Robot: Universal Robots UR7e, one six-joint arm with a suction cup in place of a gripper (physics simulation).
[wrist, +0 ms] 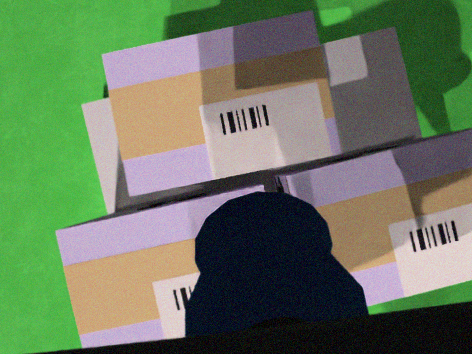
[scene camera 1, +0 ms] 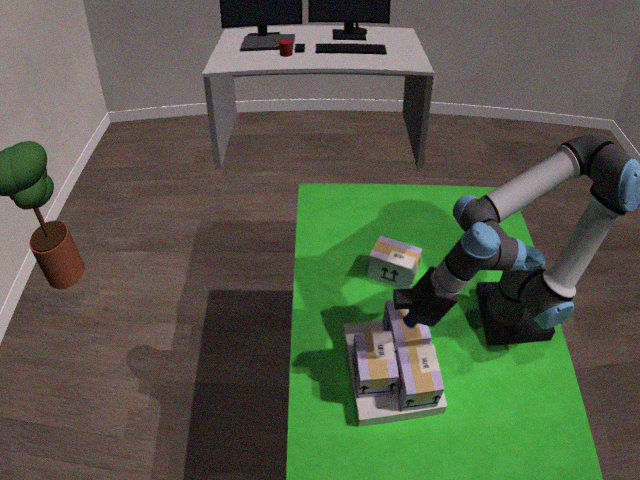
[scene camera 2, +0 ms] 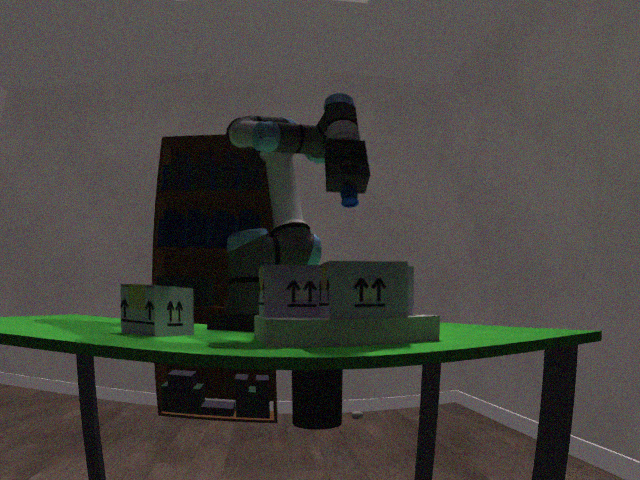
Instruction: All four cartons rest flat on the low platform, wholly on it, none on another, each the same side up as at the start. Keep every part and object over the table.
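Places are measured from the arm's base along level axes (x ahead, y left, z up), in centimetres.
Pixels of known places: hand, tool point: (wrist: pixel 263 253) (scene camera 1: pixel 409 321) (scene camera 2: pixel 349 202); arm's base, link origin: (scene camera 1: pixel 508 307) (scene camera 2: pixel 251 314).
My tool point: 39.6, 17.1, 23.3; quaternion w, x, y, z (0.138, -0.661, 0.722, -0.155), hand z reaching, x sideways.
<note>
For each thing: its top centre in the pictures, then the offset to it from my tool point, as dx, dy, dz. Level surfaces: height alone.
- low platform, top centre: (wrist: pixel 266 183) (scene camera 2: pixel 341 317) (scene camera 1: pixel 394 364) +0.7, -2.1, -22.9
- left carton, top centre: (wrist: pixel 220 103) (scene camera 2: pixel 362 263) (scene camera 1: pixel 376 355) +7.0, +0.4, -12.8
- front right carton, top centre: (wrist: pixel 173 279) (scene camera 1: pixel 421 368) -3.8, +6.1, -12.8
- back right carton, top centre: (wrist: pixel 409 220) (scene camera 2: pixel 297 266) (scene camera 1: pixel 408 318) -3.3, -10.1, -12.8
- fourth carton, top centre: (scene camera 2: pixel 157 286) (scene camera 1: pixel 396 251) -5.9, -39.6, -17.6
- green table, surface height: dz -27.7
My gripper (scene camera 1: pixel 409 321) (scene camera 2: pixel 349 202) (wrist: pixel 262 225), a dark blue suction cup, hangs well above the cartons with nothing on it. Three cartons stand upright on the low platform (scene camera 1: pixel 382 412) (scene camera 2: pixel 351 331) (wrist: pixel 382 100): the left carton (scene camera 1: pixel 374 369) (scene camera 2: pixel 369 273) (wrist: pixel 155 120), the front right carton (scene camera 1: pixel 413 374) (wrist: pixel 120 260) and the back right carton (scene camera 1: pixel 408 336) (scene camera 2: pixel 276 289) (wrist: pixel 355 235). The right-hand two lie close to the platform's ends; exact edge clearance is unclear. The fourth carton (scene camera 1: pixel 393 260) (scene camera 2: pixel 173 312) stands upright and turned on the table, behind the platform.
The green table (scene camera 1: pixel 330 444) (scene camera 2: pixel 491 341) bears the robot's black base (scene camera 1: pixel 516 335) at the right in scene camera 1. A white desk (scene camera 1: pixel 320 62), a potted plant (scene camera 1: pixel 59 255) and a bookshelf (scene camera 2: pixel 159 206) stand away from the table.
</note>
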